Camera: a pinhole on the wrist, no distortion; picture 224 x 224 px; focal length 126.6 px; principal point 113.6 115.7 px. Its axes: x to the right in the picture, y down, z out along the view. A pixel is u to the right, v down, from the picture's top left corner.
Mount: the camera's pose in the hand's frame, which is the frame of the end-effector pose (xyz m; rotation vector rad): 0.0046 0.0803 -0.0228 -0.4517 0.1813 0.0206
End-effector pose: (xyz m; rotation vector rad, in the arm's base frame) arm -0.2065 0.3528 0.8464 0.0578 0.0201 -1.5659
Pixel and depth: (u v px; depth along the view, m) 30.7 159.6 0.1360
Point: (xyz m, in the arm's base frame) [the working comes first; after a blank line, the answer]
In the camera's frame: -0.0891 0.0472 0.1360

-0.0253 0.4116 0.9467
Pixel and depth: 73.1 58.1 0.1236
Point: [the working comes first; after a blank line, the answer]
In the camera's frame: -0.0395 -0.0562 0.1236

-0.1250 0.3572 0.9666
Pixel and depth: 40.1 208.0 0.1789
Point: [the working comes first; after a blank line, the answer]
In the camera's frame: -0.1039 0.1304 0.1789

0.0685 0.4240 0.9542
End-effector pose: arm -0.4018 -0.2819 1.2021 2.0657 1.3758 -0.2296
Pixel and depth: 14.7 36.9 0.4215
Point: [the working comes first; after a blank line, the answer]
In the camera's frame: -0.3293 -0.2624 0.4215

-0.3703 -0.7775 0.9177
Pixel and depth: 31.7 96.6 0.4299
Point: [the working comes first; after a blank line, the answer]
In the camera's frame: -0.2781 -0.0649 0.4299

-0.2117 -0.7403 1.0408
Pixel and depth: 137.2 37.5 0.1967
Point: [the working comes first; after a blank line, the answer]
In the camera's frame: 0.0367 -0.1215 0.1967

-0.2784 -0.3502 1.0328
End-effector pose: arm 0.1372 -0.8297 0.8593 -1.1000 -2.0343 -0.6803
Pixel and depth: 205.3 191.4 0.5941
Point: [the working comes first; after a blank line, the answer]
In the camera's frame: 0.4303 0.3552 0.5941

0.4109 -0.0650 1.1666
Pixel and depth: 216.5 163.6 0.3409
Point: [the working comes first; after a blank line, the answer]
In the camera's frame: 0.2771 0.1290 0.3409

0.2456 -0.3779 1.0499
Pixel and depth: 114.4 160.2 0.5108
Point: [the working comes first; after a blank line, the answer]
In the camera's frame: 0.0032 0.1795 0.5108

0.3861 -0.3057 0.7644
